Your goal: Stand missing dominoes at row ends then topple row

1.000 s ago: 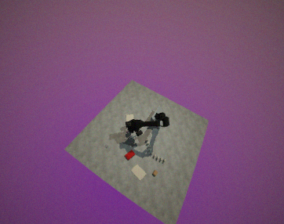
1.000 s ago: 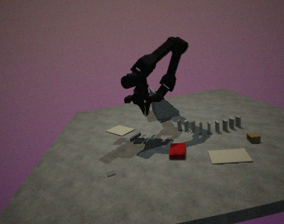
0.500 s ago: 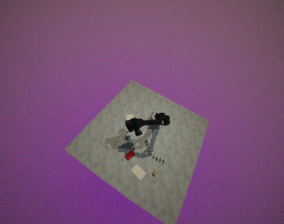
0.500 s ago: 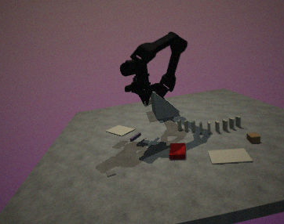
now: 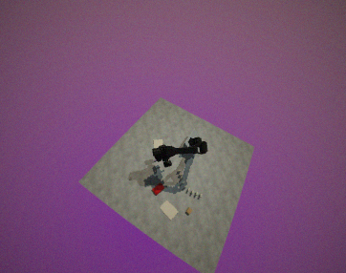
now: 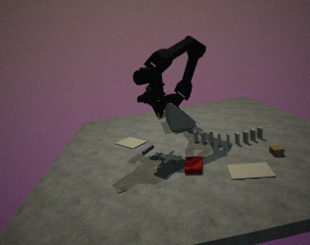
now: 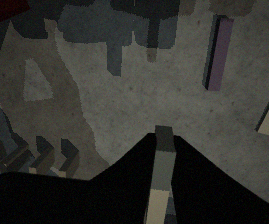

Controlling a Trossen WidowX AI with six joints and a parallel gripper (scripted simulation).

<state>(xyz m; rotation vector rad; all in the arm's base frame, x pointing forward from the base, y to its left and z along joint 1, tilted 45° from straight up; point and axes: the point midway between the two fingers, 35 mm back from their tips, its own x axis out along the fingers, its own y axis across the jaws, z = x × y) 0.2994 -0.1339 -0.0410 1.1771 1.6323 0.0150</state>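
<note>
My gripper tip is 2 cm past the purple piece, 7 cm to the left of it and 15 cm above it. From my gripper tip the other things lie so: flat grey piece 27 cm ahead, 19 cm to the right, 15 cm below; then red block 21 cm ahead, 8 cm to the left, 14 cm below; then pale flat sheet 15 cm behind, 15 cm to the right, 15 cm below.
</note>
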